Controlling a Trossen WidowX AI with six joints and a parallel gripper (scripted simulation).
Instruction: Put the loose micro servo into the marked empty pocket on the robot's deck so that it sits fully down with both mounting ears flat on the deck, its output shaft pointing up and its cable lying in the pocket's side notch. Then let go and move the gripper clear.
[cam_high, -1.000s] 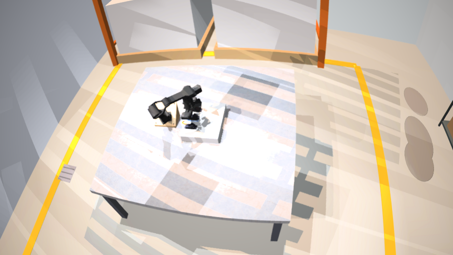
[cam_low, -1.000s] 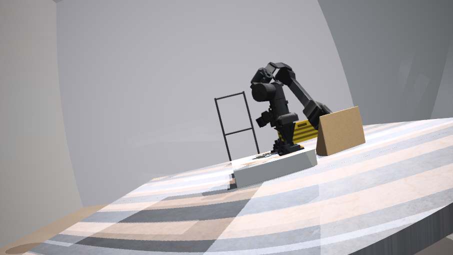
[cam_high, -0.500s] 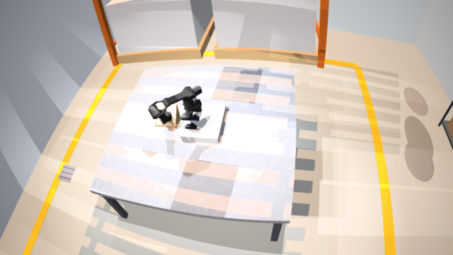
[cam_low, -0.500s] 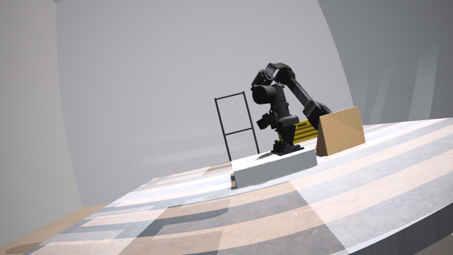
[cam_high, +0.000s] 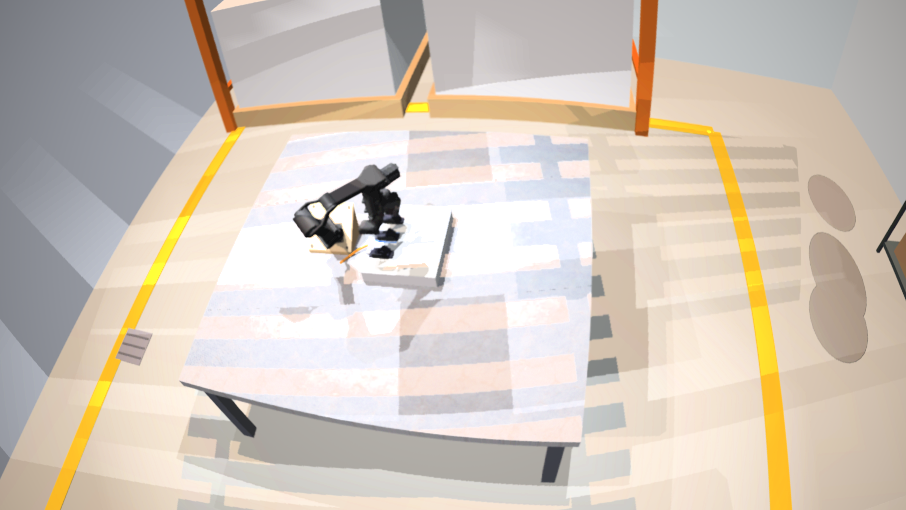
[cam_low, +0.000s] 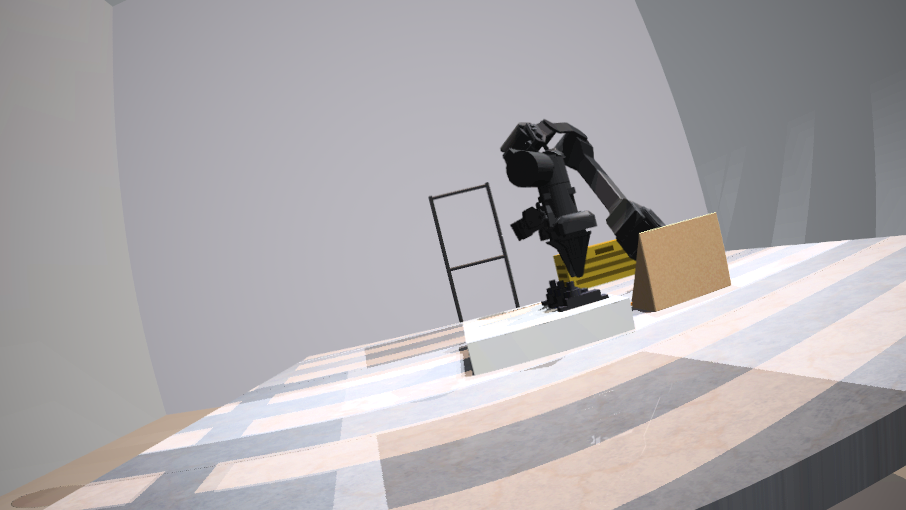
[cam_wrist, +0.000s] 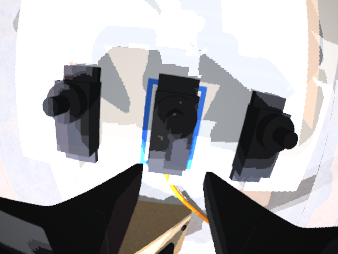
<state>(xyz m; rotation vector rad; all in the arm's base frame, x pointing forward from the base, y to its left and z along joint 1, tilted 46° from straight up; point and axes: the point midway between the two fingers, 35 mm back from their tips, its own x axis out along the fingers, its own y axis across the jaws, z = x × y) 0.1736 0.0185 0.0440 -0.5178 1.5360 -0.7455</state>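
Now: the white deck block 130 mm ahead of my gripper tip, 60 mm below it and 10 mm to the right of it.
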